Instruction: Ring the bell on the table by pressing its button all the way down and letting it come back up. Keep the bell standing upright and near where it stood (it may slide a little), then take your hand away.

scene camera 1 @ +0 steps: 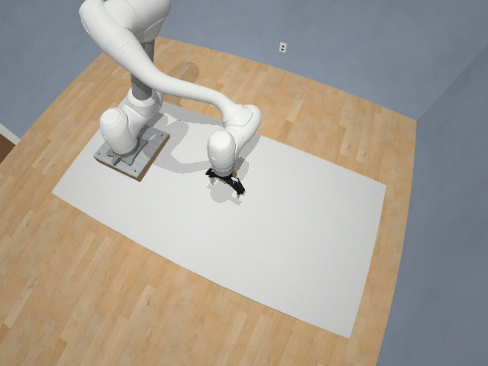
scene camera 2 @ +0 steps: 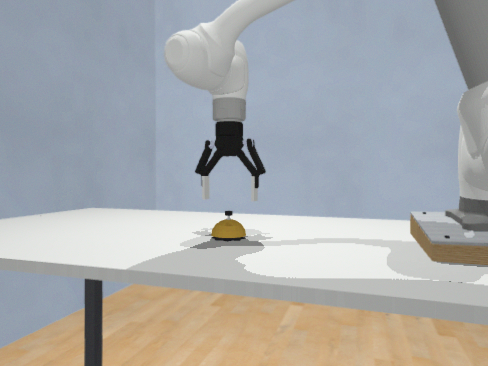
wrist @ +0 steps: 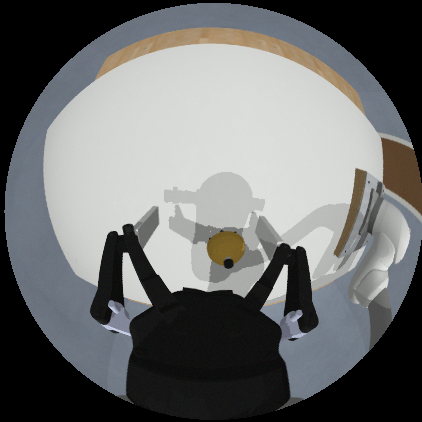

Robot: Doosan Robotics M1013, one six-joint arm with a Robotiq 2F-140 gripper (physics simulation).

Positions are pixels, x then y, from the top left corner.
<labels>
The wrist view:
my gripper: 207, 219
yellow dome bell: 225, 244
</labels>
